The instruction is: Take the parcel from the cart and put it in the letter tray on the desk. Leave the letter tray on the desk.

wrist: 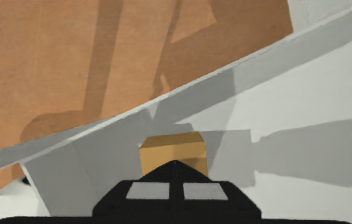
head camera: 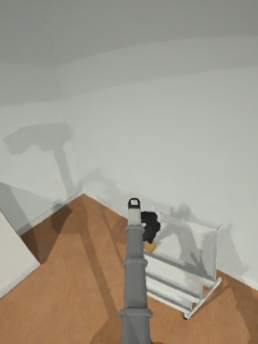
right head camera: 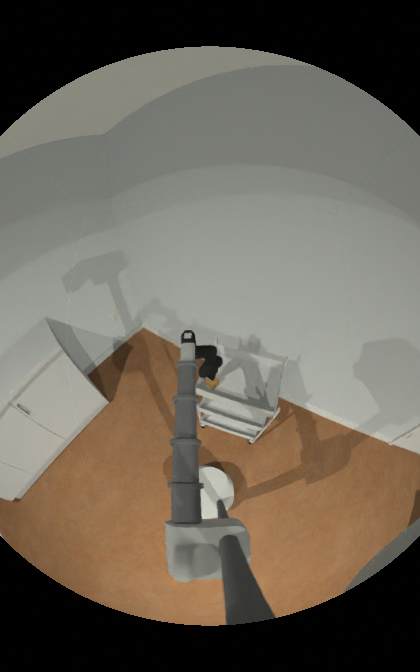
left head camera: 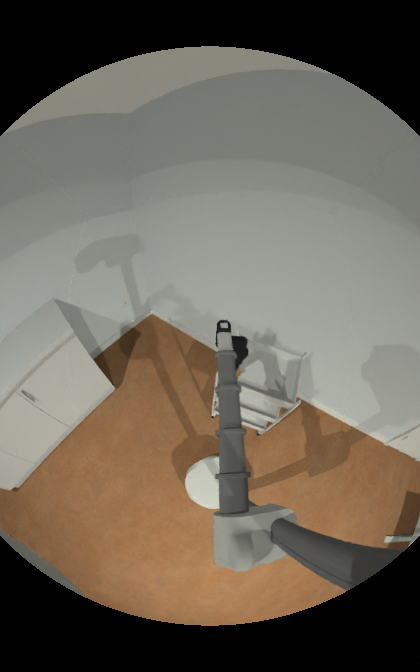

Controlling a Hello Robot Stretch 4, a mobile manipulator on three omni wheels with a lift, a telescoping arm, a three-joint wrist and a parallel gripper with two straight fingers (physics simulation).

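Places are measured from the robot's base along level axes (x right, y back, z down), in centimetres.
Where they show: gripper, between the fingertips: (wrist: 174, 176) (head camera: 149, 243).
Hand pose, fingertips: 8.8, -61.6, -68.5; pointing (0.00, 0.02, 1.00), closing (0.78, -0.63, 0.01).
Observation:
Each offset is from my fingertips to the top centre of the thing, as dx, dy, dz. "*": to the spot under its first point.
The parcel, a small orange-tan box @(+0.3, +0.2, +0.0) (head camera: 151, 246) (left head camera: 238, 372) (right head camera: 212, 383) (wrist: 173, 152), is on the top shelf of the white cart (head camera: 182, 271) (left head camera: 267, 396) (right head camera: 240, 404), near its left end. My gripper (wrist: 174, 176) is shut, its two black fingers meeting with no gap. The fingertips overlap the near part of the parcel in the wrist view and hide it; the parcel's far part shows beyond them, not between them. Whether the tips touch it I cannot tell. The desk and the letter tray do not show in these views.
The cart's raised rim @(* -2.6, -7.0, +5.0) (wrist: 200, 87) runs beyond the parcel. Walls stand close behind the cart. A white cabinet (head camera: 15, 255) (left head camera: 50, 410) (right head camera: 45, 425) stands at the left. A round white disc (left head camera: 202, 482) (right head camera: 220, 492) is on the floor beneath the extended arm.

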